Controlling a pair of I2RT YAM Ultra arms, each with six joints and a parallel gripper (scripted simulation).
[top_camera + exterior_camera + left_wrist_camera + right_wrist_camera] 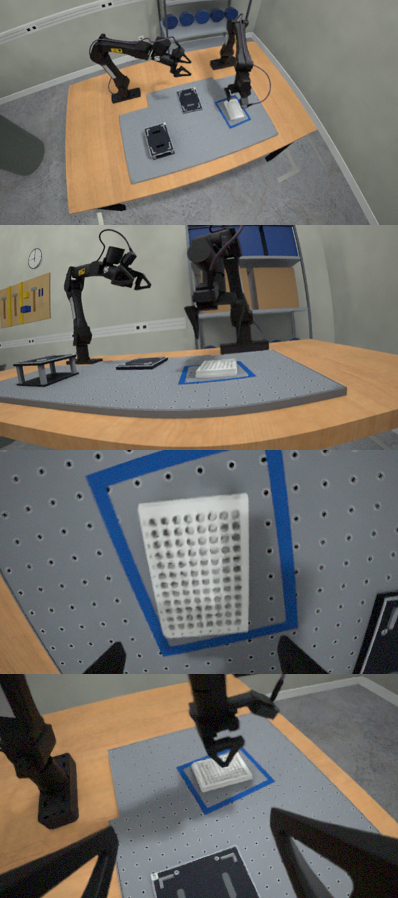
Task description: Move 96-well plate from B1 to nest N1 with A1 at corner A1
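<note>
The white 96-well plate is 20 mm ahead of my left hand and 70 mm below it.
</note>
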